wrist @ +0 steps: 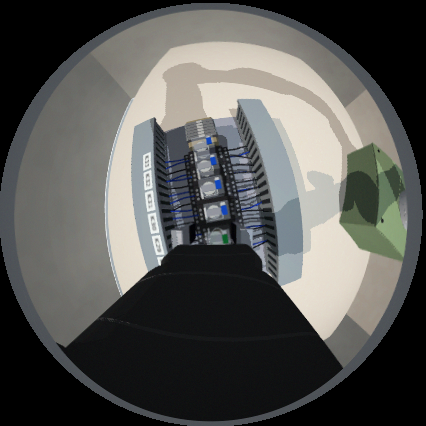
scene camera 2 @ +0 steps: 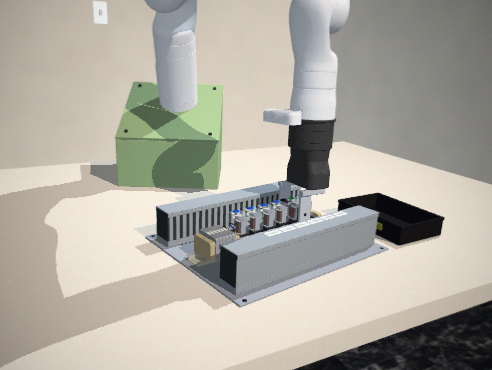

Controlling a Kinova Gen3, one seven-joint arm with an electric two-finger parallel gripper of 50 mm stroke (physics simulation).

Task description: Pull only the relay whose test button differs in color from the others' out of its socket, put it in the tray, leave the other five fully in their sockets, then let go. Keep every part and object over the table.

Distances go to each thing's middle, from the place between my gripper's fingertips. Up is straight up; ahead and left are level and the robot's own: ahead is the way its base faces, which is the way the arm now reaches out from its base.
Now: hand 1 cm past the grey plate [scene camera 2: 210, 273], 5 cm to the left of it and 3 cm above it.
